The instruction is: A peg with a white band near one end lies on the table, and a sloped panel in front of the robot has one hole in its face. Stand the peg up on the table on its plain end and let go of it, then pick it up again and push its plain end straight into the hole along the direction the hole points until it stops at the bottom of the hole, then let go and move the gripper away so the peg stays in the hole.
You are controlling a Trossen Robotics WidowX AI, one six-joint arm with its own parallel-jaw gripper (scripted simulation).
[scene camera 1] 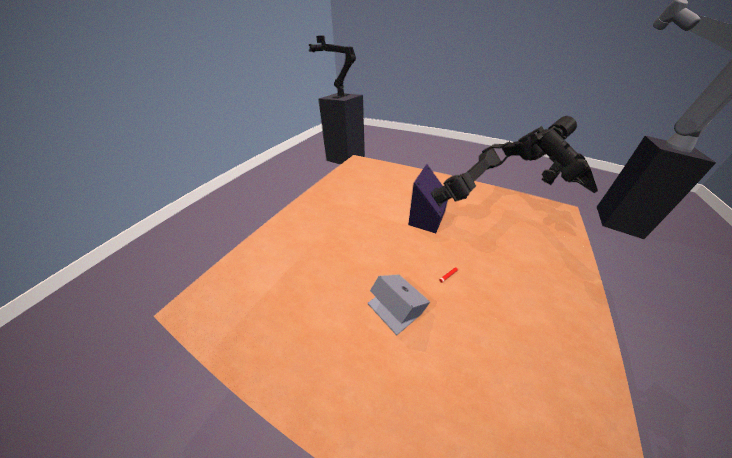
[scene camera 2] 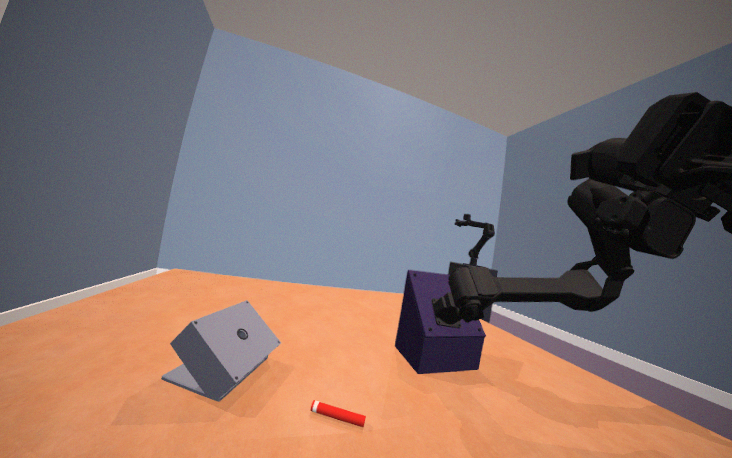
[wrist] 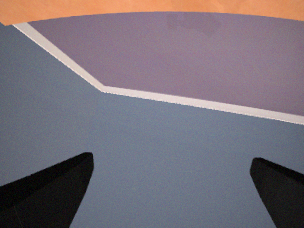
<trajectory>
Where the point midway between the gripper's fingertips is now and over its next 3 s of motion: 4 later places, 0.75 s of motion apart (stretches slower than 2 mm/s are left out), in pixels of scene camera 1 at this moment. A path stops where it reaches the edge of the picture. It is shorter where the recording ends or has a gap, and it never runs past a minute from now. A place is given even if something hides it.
My gripper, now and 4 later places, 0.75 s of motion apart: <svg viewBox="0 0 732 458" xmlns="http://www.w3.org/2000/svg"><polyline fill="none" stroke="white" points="594,188 596,201 584,220 556,241 516,260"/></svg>
</trajectory>
